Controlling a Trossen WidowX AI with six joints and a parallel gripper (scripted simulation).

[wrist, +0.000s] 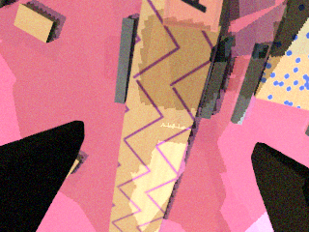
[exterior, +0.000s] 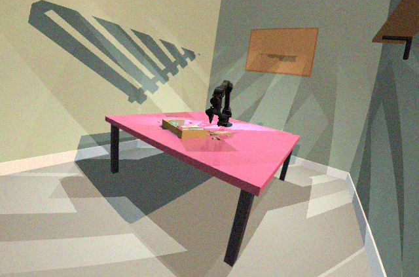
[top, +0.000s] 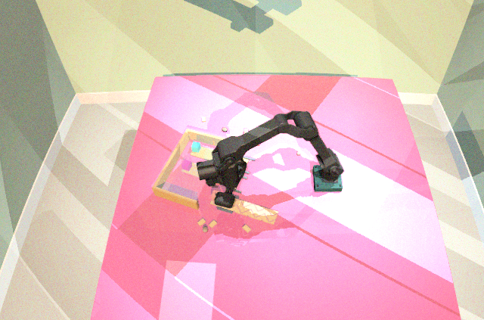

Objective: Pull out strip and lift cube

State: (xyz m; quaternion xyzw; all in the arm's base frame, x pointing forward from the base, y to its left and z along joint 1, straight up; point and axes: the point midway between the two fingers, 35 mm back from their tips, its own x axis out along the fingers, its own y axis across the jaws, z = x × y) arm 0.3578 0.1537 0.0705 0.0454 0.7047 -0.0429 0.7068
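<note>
My gripper tip is 7 cm short of the labelled cube, 4 cm above it and 1 cm to the left of it. The rest, counted from my gripper tip: zigzag strip 6 cm below, 4 cm behind, 1 cm to the left.
</note>
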